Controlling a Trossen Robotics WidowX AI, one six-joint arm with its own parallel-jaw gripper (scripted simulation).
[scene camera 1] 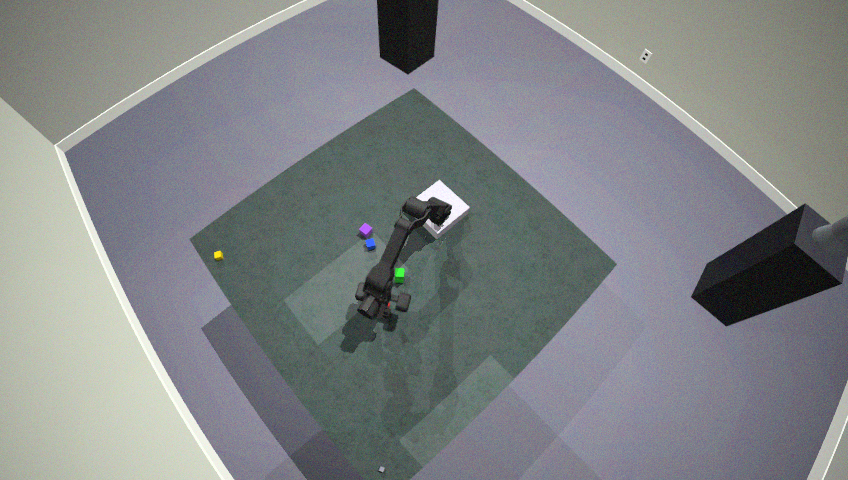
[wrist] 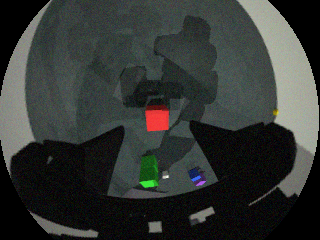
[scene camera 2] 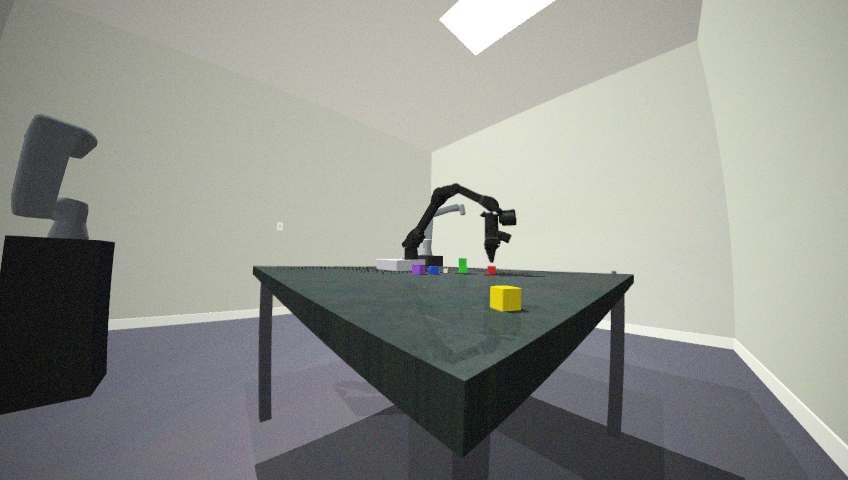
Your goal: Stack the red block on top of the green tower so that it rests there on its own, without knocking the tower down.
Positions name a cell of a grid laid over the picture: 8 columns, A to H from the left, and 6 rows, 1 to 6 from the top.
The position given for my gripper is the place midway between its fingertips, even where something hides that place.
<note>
My gripper (wrist: D4) is open, holding nothing. I also see a yellow block (scene camera 2: E4).
</note>
